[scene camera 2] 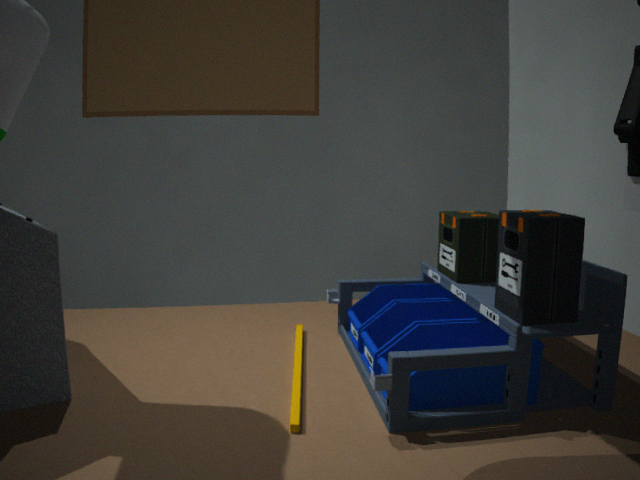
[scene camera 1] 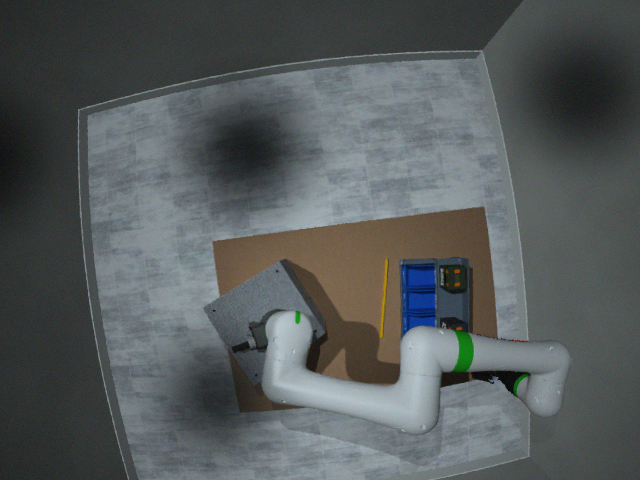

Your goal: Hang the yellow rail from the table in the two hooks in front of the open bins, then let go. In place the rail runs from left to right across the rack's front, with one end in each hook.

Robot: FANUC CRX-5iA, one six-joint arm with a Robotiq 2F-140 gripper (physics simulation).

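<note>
The yellow rail (scene camera 1: 384, 299) (scene camera 2: 297, 377) lies flat on the brown table (scene camera 1: 351, 248) (scene camera 2: 180, 356), in front of the rack (scene camera 1: 450, 305) (scene camera 2: 605, 361) and roughly parallel to its front. In scene camera 2, the far hook (scene camera 2: 332, 296) and the near hook (scene camera 2: 381, 381) stick out from the rack's front corners, with no rail in them. Blue open bins (scene camera 1: 418, 299) (scene camera 2: 454, 338) sit in the rack's lower front. My gripper (scene camera 1: 491, 377) (scene camera 2: 628, 126) is open and empty, above and beyond the rack's near right side. The forearm hides part of it in scene camera 1; the frame edge cuts it off in scene camera 2.
A green box (scene camera 1: 453, 277) (scene camera 2: 460, 253) and a dark box (scene camera 1: 452, 324) (scene camera 2: 540, 273) stand on the rack's upper shelf. The grey robot pedestal (scene camera 1: 253, 304) (scene camera 2: 31, 320) stands at the table's left. My white arm (scene camera 1: 356, 395) spans the near side and covers the rack's near end in scene camera 1.
</note>
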